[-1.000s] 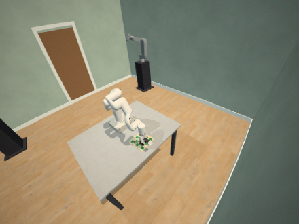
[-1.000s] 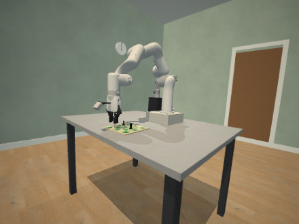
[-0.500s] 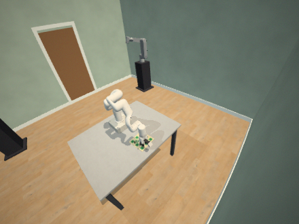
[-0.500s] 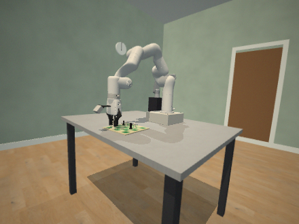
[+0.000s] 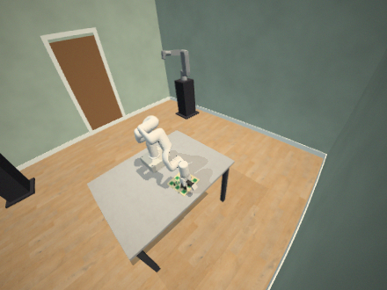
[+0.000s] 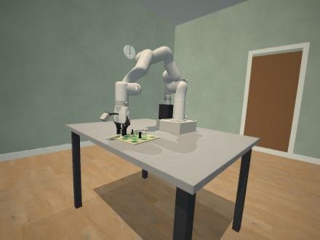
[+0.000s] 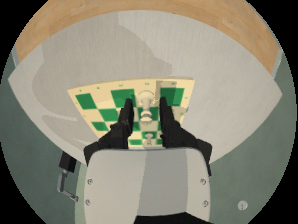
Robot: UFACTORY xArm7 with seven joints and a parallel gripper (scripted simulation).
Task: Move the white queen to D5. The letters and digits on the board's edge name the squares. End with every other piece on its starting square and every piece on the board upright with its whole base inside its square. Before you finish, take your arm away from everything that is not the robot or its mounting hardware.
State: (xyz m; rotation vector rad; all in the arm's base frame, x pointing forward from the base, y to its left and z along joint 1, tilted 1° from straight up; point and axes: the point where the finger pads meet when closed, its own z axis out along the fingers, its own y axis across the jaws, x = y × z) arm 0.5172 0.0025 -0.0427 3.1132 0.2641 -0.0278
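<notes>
The white chess piece lies 1 cm below my hand. The rest, counted from my hand: chessboard: 8 cm behind, 4 cm below, 2 cm to the left; black piece: 11 cm behind, 6 cm to the right, 2 cm below.
</notes>
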